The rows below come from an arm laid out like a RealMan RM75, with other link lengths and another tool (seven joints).
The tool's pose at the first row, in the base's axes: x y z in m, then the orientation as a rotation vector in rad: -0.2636 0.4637 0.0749 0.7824 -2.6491 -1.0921
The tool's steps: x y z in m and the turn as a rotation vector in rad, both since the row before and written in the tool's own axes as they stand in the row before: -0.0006 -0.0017 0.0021 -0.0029 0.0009 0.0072; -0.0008 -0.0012 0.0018 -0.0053 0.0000 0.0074; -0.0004 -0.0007 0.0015 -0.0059 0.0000 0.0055; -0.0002 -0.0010 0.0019 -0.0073 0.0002 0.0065; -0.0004 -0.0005 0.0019 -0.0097 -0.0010 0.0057; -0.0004 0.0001 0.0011 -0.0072 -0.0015 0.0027; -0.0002 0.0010 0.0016 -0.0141 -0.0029 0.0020; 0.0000 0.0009 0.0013 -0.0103 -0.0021 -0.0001; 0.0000 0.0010 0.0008 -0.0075 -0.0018 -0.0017; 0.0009 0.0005 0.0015 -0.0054 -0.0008 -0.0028; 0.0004 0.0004 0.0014 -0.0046 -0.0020 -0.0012; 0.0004 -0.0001 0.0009 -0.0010 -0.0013 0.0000; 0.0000 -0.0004 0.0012 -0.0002 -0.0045 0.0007; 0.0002 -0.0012 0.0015 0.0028 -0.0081 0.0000
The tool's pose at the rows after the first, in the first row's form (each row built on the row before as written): -0.2631 0.4643 0.0722 0.7720 -2.6469 -1.0933; -0.2626 0.4651 0.0701 0.7606 -2.6437 -1.0980; -0.2625 0.4658 0.0686 0.7518 -2.6398 -1.1039; -0.2626 0.4665 0.0666 0.7414 -2.6347 -1.1111; -0.2627 0.4676 0.0649 0.7312 -2.6287 -1.1222; -0.2628 0.4686 0.0642 0.7255 -2.6247 -1.1313; -0.2636 0.4703 0.0638 0.7189 -2.6165 -1.1500; -0.2644 0.4717 0.0636 0.7162 -2.6103 -1.1640; -0.2650 0.4728 0.0638 0.7164 -2.6059 -1.1748; -0.2665 0.4736 0.0632 0.7189 -2.6022 -1.1827; -0.2675 0.4745 0.0626 0.7189 -2.6002 -1.1900; -0.2681 0.4748 0.0619 0.7182 -2.6005 -1.1921; -0.2684 0.4754 0.0608 0.7153 -2.6040 -1.1951; -0.2687 0.4756 0.0589 0.7125 -2.6127 -1.1971
